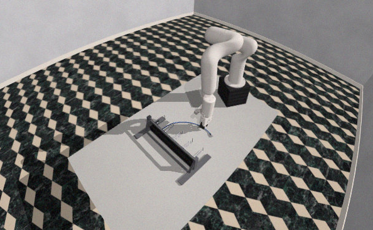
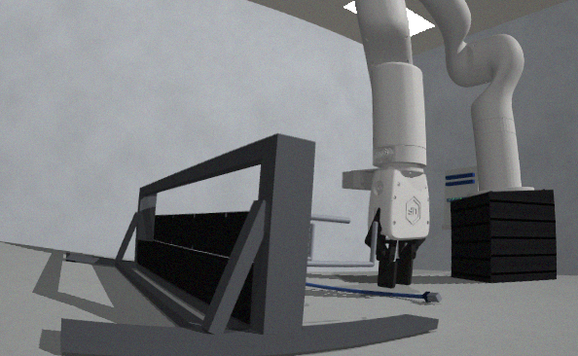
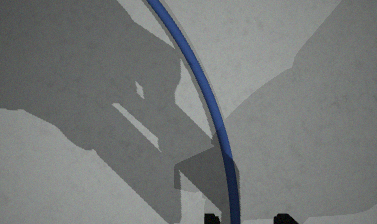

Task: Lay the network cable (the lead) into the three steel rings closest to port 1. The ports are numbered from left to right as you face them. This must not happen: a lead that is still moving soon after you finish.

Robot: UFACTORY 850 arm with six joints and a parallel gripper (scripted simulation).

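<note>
Now: the grey plug 80 mm to the left of my hand, 30 mm below it and 20 mm ahead of it. Round my hand: dark grey rack (300 mm ahead, 70 mm to the right, 30 mm above).
</note>
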